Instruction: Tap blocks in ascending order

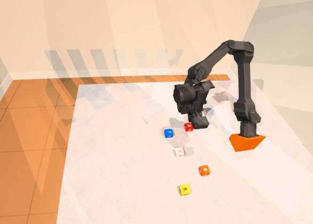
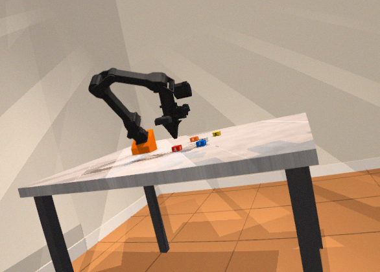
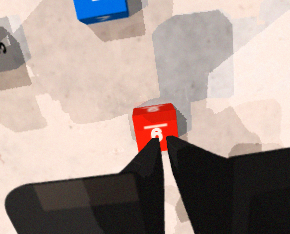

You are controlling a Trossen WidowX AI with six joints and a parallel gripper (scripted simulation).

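Right now the red block is 10 mm behind my gripper tip and 40 mm below it. Also, from my gripper tip: white block (80 mm ahead, 120 mm to the left, 40 mm below); then orange block (10 mm ahead, 210 mm to the left, 40 mm below); then blue block (100 mm ahead, 20 mm to the left, 40 mm below).
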